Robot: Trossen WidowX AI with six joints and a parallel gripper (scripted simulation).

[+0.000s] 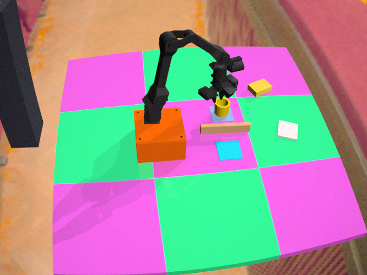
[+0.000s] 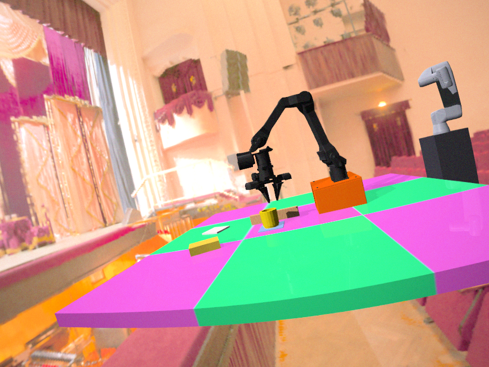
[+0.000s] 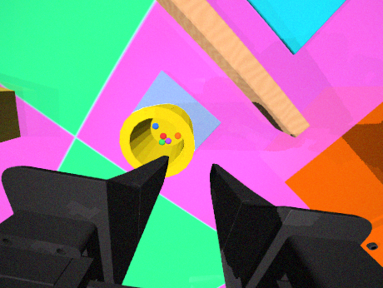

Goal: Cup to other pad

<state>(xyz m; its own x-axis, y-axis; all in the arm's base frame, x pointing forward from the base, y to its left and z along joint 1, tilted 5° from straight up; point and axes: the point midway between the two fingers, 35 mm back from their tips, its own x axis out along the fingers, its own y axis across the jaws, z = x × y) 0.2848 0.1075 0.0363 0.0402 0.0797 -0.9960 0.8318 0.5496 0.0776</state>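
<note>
Now: the yellow cup 2 cm ahead of my gripper tip, 2 cm to the left of it and 6 cm below it. Round my gripper tip: white tile (33 cm ahead, 10 cm to the right, 9 cm below); cyan pad (3 cm ahead, 20 cm to the right, 11 cm below); wooden bar (3 cm ahead, 9 cm to the right, 8 cm below).
</note>
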